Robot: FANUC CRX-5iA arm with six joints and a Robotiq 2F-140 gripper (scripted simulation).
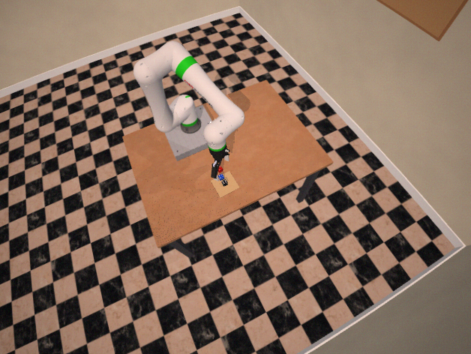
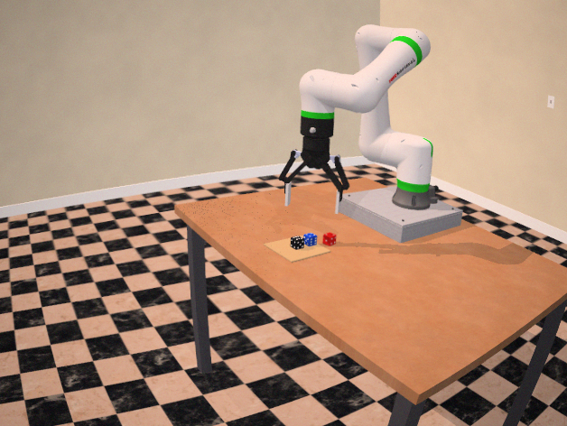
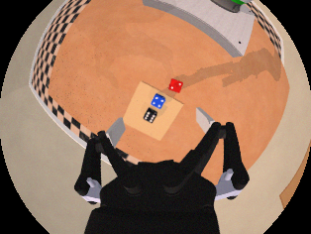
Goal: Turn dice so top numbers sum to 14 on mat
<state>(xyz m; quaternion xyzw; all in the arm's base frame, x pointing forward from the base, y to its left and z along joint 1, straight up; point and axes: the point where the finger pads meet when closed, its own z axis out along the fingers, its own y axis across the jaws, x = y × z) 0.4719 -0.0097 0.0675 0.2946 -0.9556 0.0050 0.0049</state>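
Right now my hand is 7 cm past the red die, 1 cm to the right of it and 11 cm above it. The rest, counted from my hand: blue die (1 cm behind, 1 cm to the right, 11 cm below); tan mat (4 cm ahead, 1 cm to the right, 13 cm below); black die (4 cm ahead, 1 cm to the right, 11 cm below).
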